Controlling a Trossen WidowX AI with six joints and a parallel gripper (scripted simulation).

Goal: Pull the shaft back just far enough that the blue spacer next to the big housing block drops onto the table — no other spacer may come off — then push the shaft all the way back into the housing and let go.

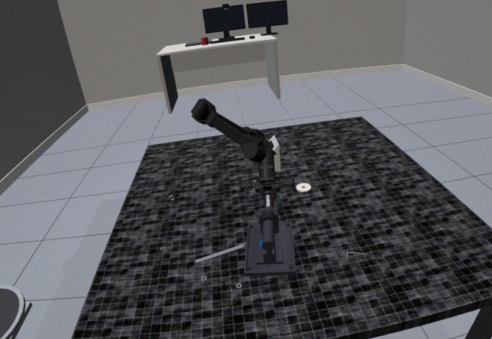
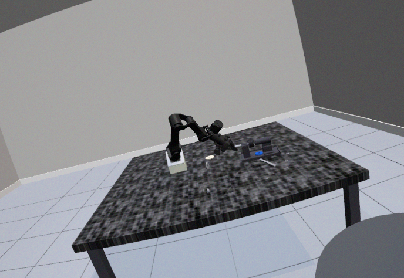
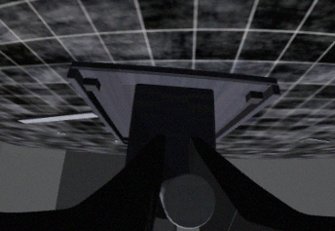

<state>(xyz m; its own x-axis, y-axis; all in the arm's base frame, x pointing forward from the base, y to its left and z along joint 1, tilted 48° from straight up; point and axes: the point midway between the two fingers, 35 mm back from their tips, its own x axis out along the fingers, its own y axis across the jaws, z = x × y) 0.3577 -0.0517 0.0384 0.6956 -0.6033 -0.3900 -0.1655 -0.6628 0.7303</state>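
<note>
The blue spacer is 120 mm ahead of my gripper tip, 50 mm below it and 30 mm to the right of it. Also, from my gripper tip: white disc 170 mm to the left, 170 mm behind, 50 mm below; then bent key 220 mm to the left, 220 mm ahead, 50 mm below; then grey shaft 30 mm ahead, 20 mm above.
</note>
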